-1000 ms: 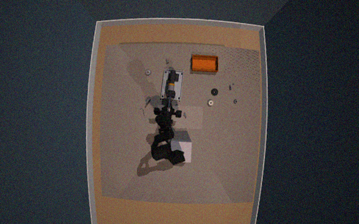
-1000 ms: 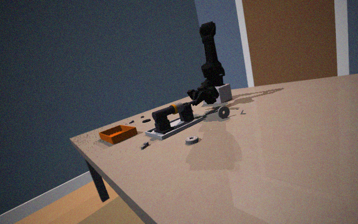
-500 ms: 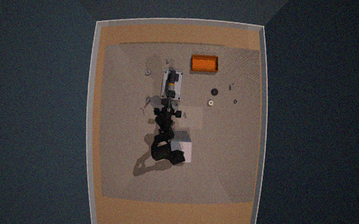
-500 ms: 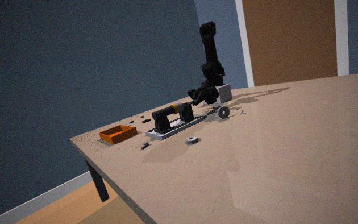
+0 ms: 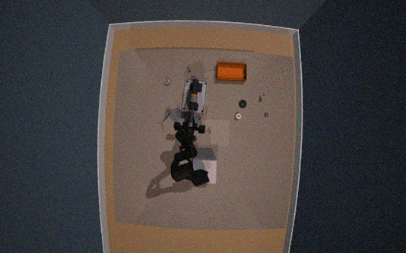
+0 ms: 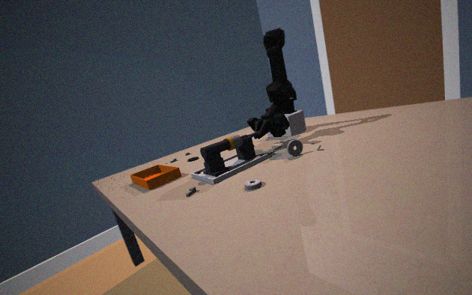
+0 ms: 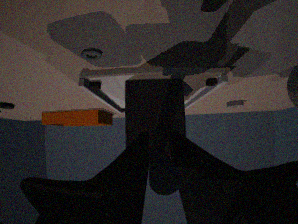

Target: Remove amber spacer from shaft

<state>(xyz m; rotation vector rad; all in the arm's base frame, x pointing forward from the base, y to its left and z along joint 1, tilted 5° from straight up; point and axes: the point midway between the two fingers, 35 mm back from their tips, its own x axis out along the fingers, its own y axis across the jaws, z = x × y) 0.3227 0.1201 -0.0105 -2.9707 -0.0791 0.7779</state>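
Right now the grey spacer is 110 mm ahead of my gripper tip and 20 mm above it. From my gripper tip the other things lie so: amber spacer: 130 mm ahead, 20 mm above; then orange tray: 350 mm ahead, 220 mm to the right, 50 mm below.
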